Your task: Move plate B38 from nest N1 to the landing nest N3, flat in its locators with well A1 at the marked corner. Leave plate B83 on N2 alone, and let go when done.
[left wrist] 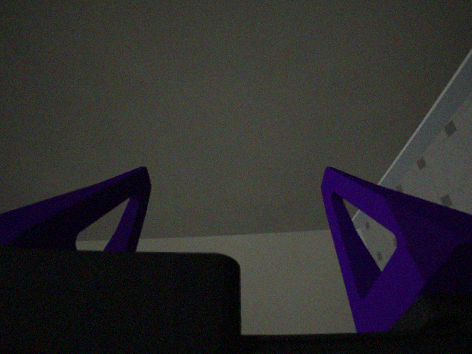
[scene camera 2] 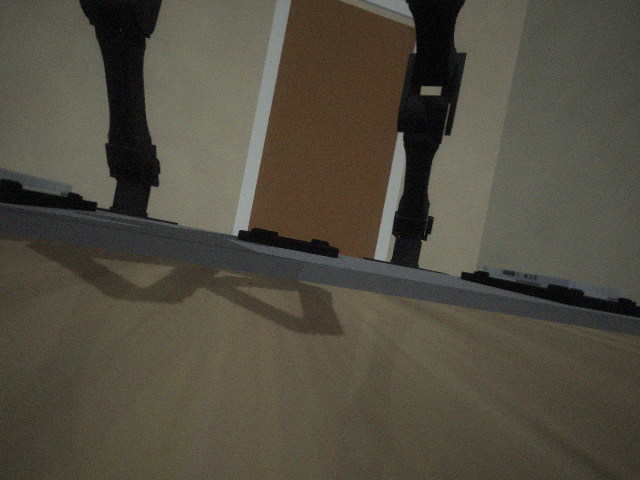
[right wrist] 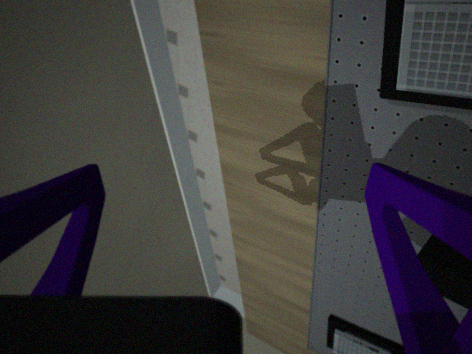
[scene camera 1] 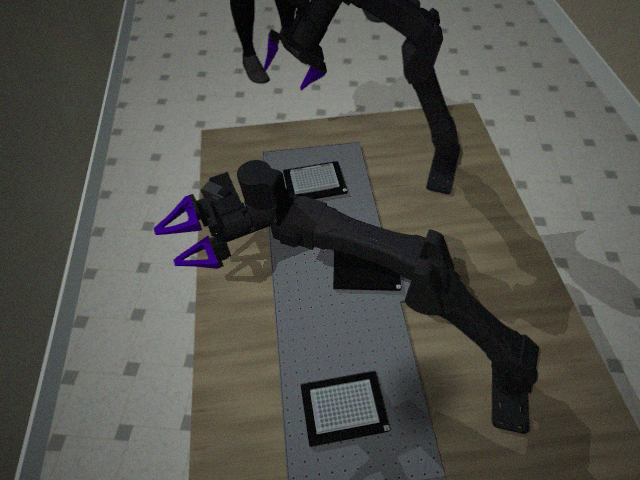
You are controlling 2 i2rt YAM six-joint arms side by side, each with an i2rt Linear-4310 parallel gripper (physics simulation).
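A white 96-well plate (scene camera 1: 343, 407) (scene camera 2: 550, 282) (right wrist: 360, 345) sits in the black nest (scene camera 1: 346, 437) (scene camera 2: 566, 295) nearest scene camera 1. Another plate (scene camera 1: 314, 178) (scene camera 2: 38, 182) (right wrist: 442, 50) sits in the far black nest (scene camera 1: 340, 176) (scene camera 2: 51, 200). The middle nest (scene camera 1: 361, 276) (scene camera 2: 289, 243) (right wrist: 447, 270) shows no plate; my left arm partly hides it in scene camera 1. The plate labels are too blurred to tell B38 from B83. My left gripper (scene camera 1: 165, 248) (left wrist: 236, 176) is open and empty, left of the board. My right gripper (scene camera 1: 283, 79) (right wrist: 235, 178) is open and empty, beyond the table's far edge.
The nests stand in a row on a grey perforated board (scene camera 1: 341, 330) (scene camera 2: 361, 279) on the wooden table (scene camera 1: 232, 361) (scene camera 2: 310, 403). A pale marker sits at one corner of each nest in scene camera 1. My left arm (scene camera 1: 361, 237) reaches across the board. Someone's leg and shoe (scene camera 1: 254, 69) show beyond the table.
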